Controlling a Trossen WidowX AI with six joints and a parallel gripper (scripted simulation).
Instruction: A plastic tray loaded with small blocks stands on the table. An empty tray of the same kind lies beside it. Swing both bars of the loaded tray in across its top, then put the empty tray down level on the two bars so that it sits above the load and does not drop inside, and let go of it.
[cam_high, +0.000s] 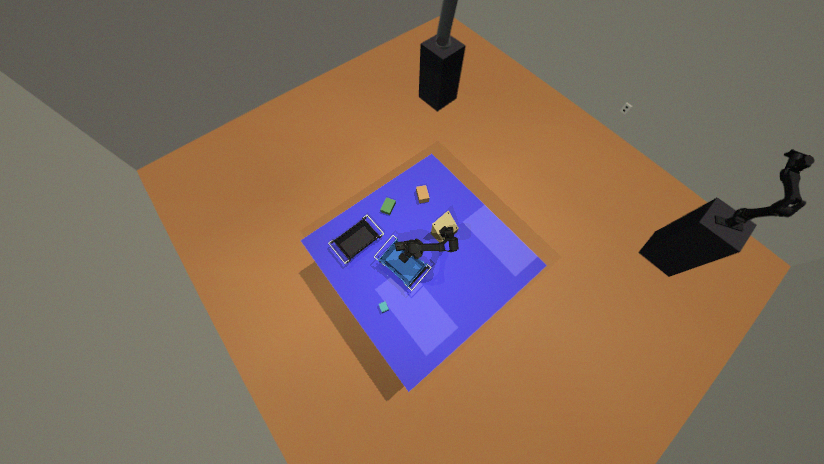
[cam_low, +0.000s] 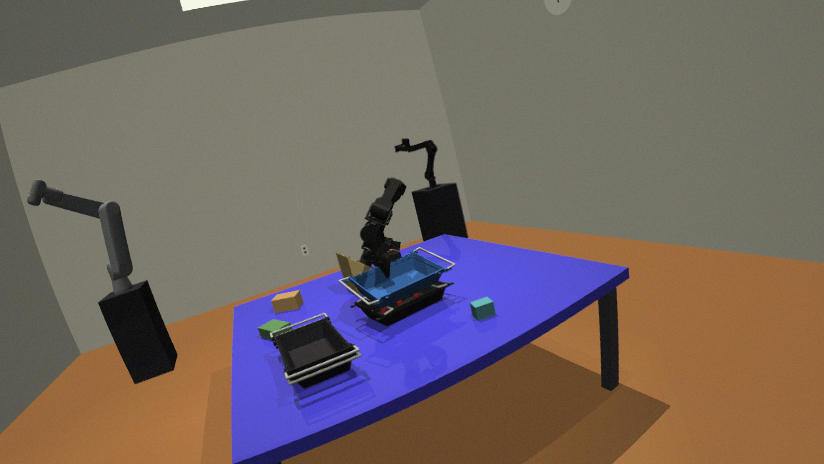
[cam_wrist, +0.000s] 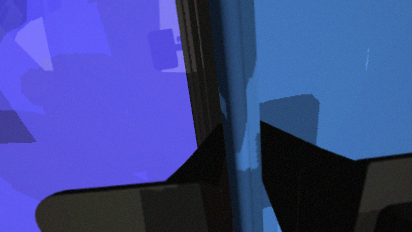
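My gripper tip is now 8 cm short of the blue tray, 1 cm to the right of it and 1 cm below it. The rest, counted from my gripper tip: teal block: 36 cm ahead, 13 cm to the left, 9 cm below; then orange block: 43 cm behind, 33 cm to the right, 8 cm below; then green block: 44 cm to the right, 16 cm behind, 9 cm below.
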